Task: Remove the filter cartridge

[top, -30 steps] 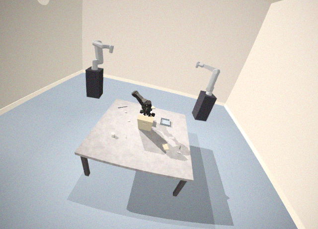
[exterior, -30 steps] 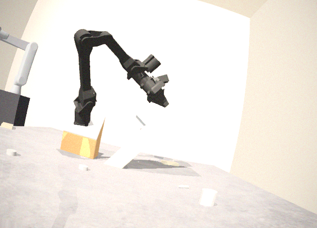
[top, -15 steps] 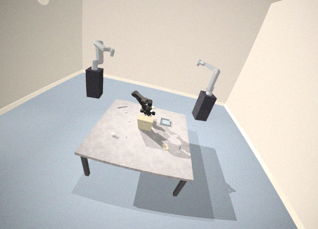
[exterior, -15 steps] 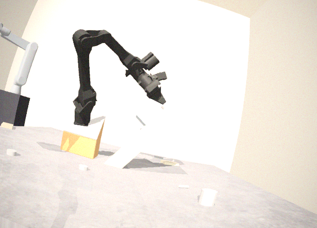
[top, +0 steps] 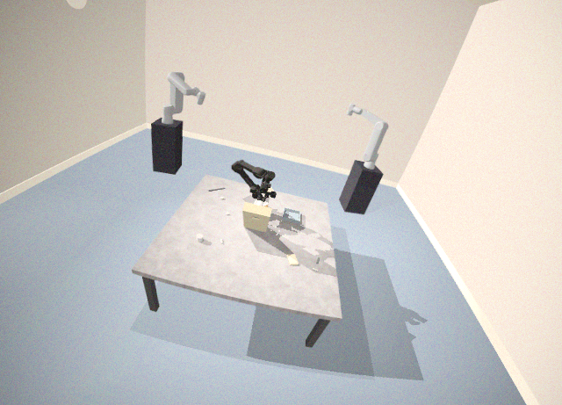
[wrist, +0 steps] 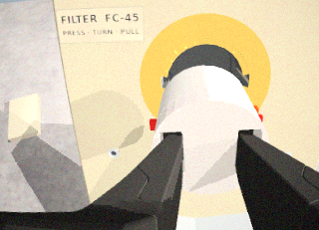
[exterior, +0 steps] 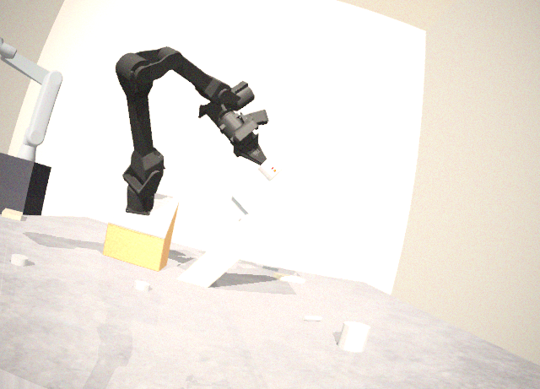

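Now: gripper tip 31 cm past the grey tray, 33 cm to the right of it and 30 cm above it. Also, from my gripper tip: round filter cartridge 1 cm ahead, 1 cm below.
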